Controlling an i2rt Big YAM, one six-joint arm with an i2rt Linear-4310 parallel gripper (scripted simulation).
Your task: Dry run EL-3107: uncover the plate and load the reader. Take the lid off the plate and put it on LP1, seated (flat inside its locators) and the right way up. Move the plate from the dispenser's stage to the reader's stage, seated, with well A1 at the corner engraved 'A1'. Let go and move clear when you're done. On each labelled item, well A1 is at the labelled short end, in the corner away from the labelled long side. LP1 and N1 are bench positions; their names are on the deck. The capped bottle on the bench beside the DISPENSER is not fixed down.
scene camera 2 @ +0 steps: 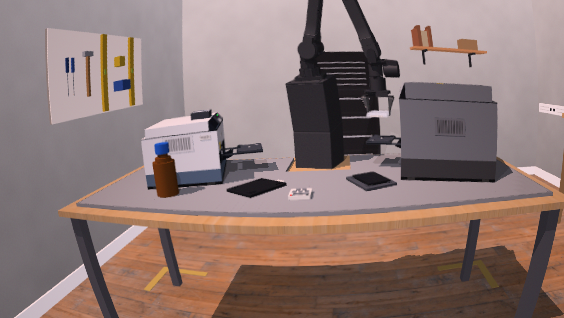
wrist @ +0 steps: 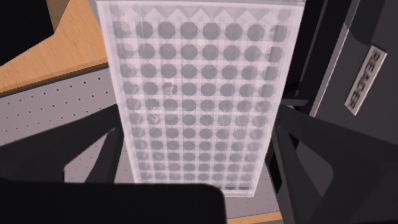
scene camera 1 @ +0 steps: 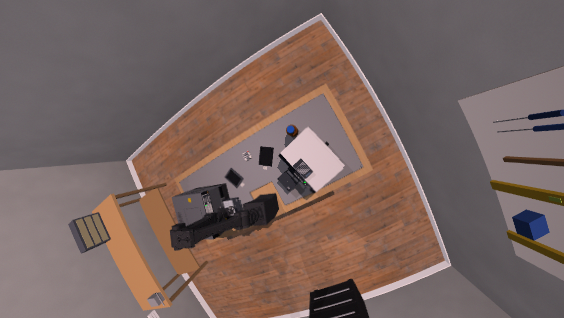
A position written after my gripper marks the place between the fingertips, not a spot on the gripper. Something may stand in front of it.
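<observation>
Brown capped bottle (scene camera 2: 164,168), out of frame in the wrist view. Multi-well plate (wrist: 187,94) visible. My gripper (wrist: 197,112) visible.
</observation>
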